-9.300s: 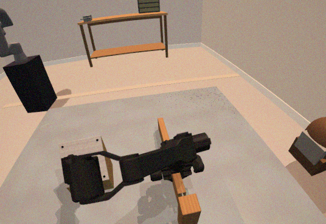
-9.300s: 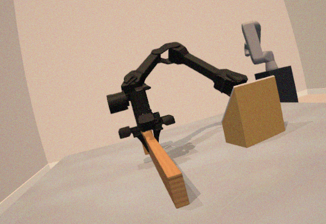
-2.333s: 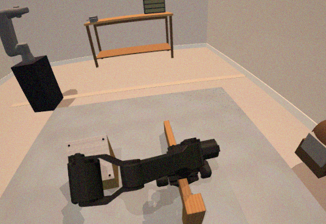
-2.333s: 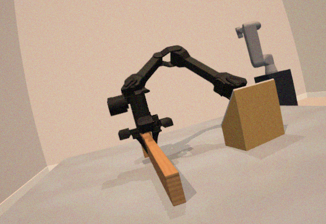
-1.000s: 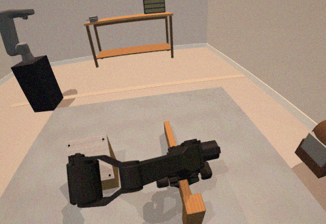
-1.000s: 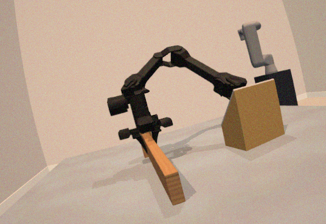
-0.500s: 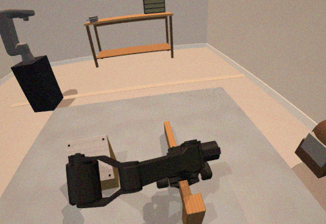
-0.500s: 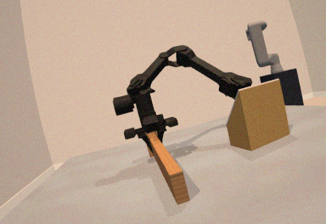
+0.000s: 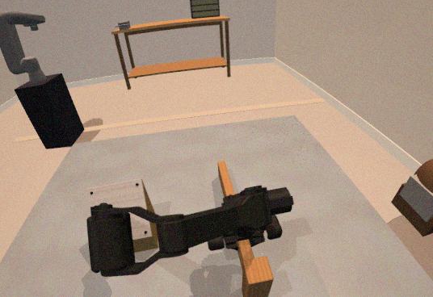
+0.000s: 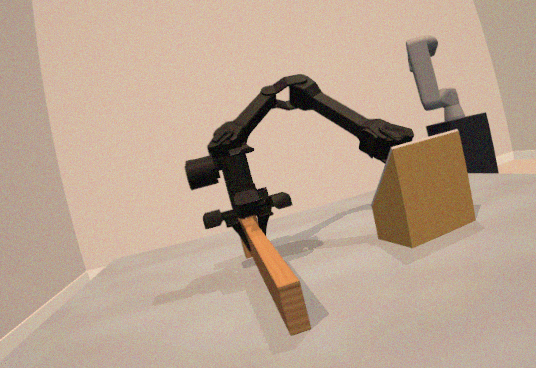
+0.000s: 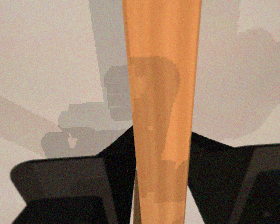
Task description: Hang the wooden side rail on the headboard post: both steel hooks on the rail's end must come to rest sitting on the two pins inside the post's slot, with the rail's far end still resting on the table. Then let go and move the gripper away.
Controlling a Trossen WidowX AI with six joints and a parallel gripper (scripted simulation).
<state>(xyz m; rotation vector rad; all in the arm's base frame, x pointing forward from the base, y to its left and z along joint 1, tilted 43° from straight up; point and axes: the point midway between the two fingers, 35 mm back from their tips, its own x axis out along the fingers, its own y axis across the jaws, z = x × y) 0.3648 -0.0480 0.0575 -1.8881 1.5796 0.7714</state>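
The headboard post lies 1 cm ahead of my gripper tip, 12 cm to the right of it and 4 cm above it.
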